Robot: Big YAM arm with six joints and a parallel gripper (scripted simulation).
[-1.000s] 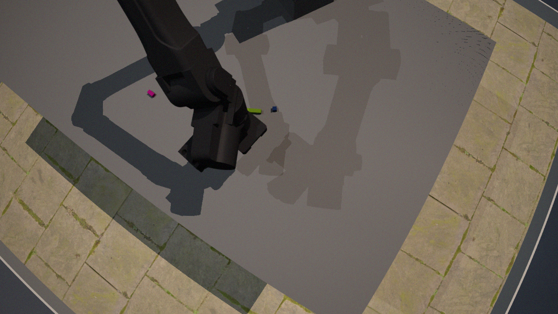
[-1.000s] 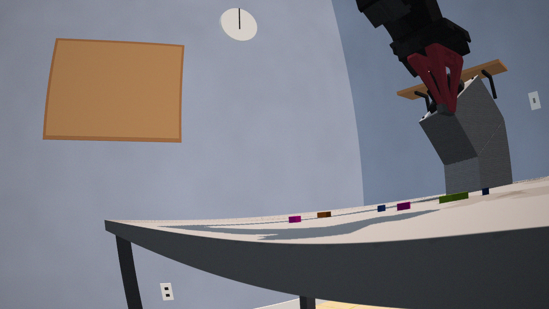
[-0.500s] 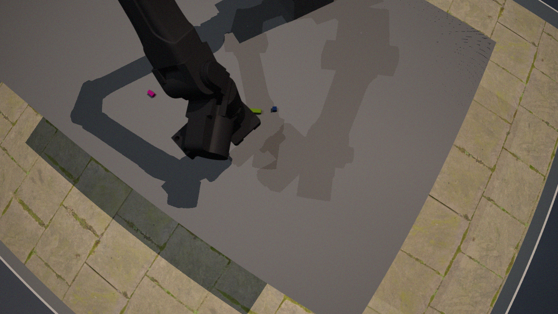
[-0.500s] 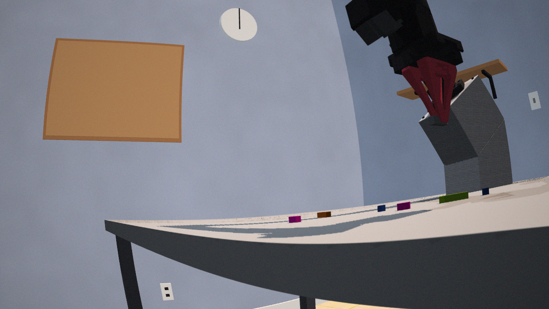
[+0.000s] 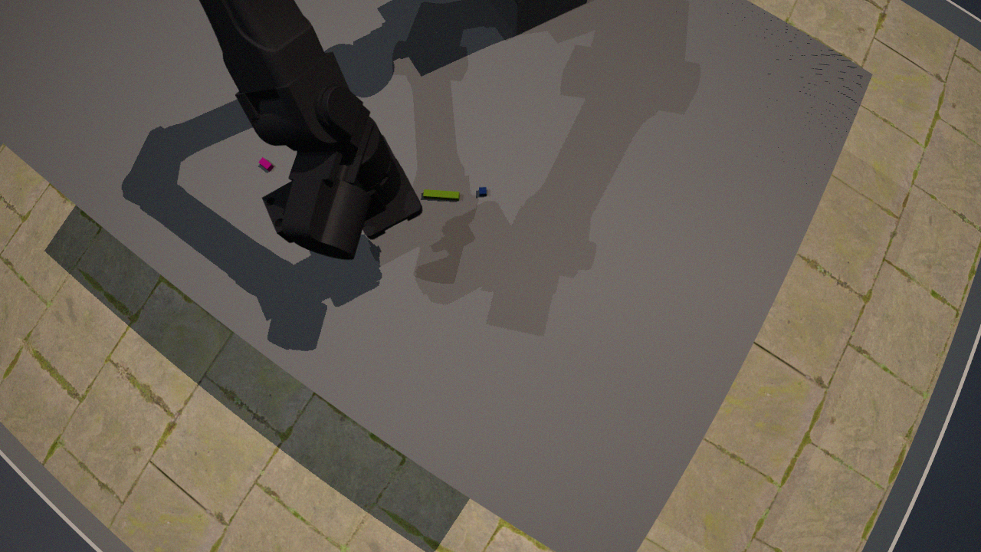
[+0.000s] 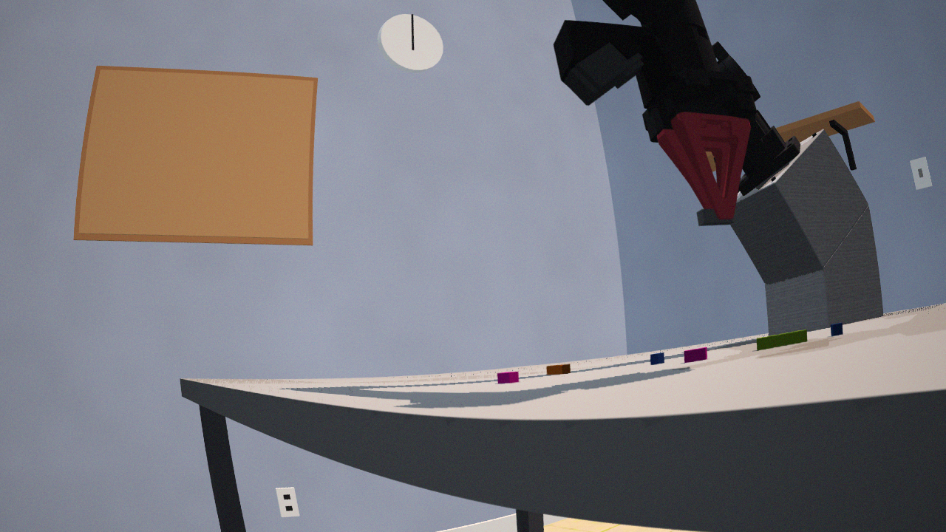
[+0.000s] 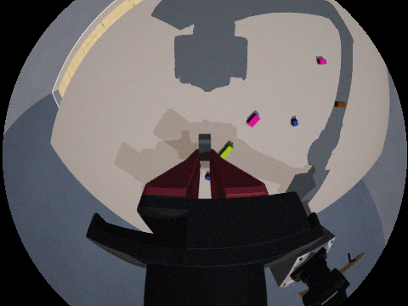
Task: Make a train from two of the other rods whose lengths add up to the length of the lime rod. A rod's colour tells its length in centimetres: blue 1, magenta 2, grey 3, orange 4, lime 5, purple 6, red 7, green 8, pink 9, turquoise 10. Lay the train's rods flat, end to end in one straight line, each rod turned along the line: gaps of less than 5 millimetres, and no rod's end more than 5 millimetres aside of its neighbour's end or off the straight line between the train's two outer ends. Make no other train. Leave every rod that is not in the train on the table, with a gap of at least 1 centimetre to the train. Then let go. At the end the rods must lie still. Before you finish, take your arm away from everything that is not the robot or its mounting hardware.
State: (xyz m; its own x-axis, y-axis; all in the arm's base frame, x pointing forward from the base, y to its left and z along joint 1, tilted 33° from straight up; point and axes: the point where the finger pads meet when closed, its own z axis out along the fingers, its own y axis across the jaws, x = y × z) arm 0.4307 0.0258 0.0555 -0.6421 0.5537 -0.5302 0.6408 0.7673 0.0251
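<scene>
The lime rod is 10 cm below my hand, 7 cm behind it and 3 cm to the left of it. The rest, counted from my hand: grey rod (1 cm below); then orange rod (26 cm to the right, 16 cm behind, 10 cm below).
</scene>
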